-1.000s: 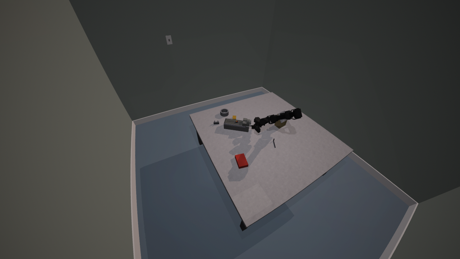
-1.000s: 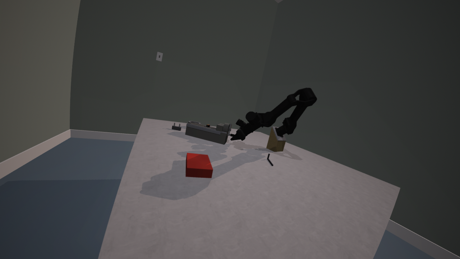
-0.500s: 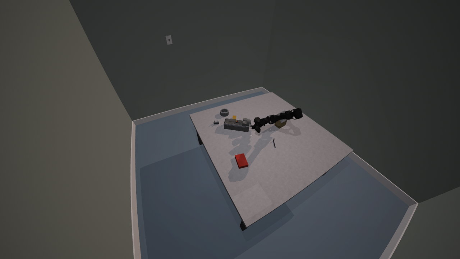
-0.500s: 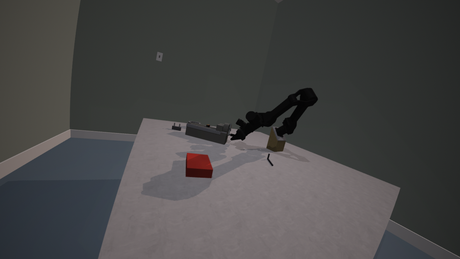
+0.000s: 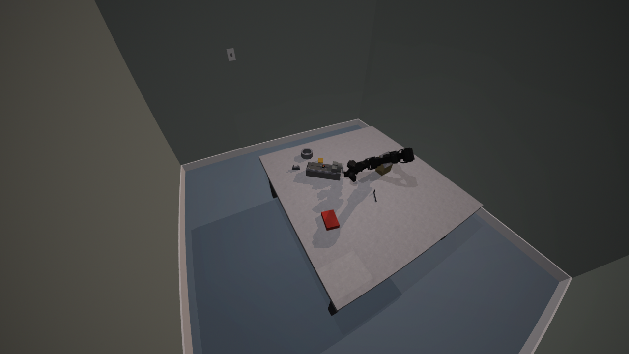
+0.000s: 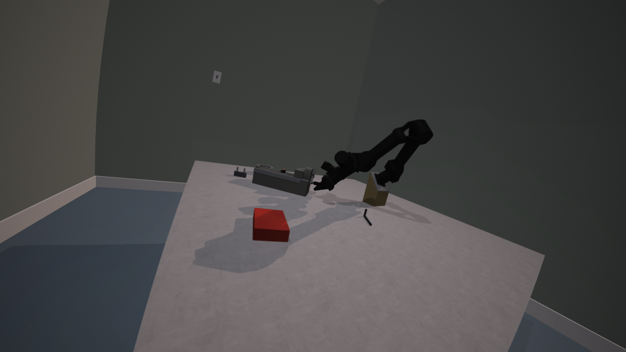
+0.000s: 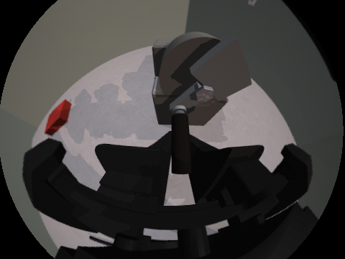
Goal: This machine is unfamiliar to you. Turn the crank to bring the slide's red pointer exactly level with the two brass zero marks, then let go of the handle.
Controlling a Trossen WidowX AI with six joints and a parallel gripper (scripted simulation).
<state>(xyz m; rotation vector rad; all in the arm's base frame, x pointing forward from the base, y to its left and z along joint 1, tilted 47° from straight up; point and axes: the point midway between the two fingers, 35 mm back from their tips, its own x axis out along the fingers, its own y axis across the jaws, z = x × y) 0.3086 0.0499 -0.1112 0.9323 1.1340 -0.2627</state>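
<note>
The black crank handle lies 10 mm behind my gripper tip, 10 mm to the left of it and 30 mm above it. Also, from my gripper tip: yellow block (70 mm ahead, 250 mm to the right, 20 mm below); red pointer (120 mm ahead, 110 mm to the right, 50 mm above); black bent key (110 mm behind, 240 mm to the left, 20 mm below).
</note>
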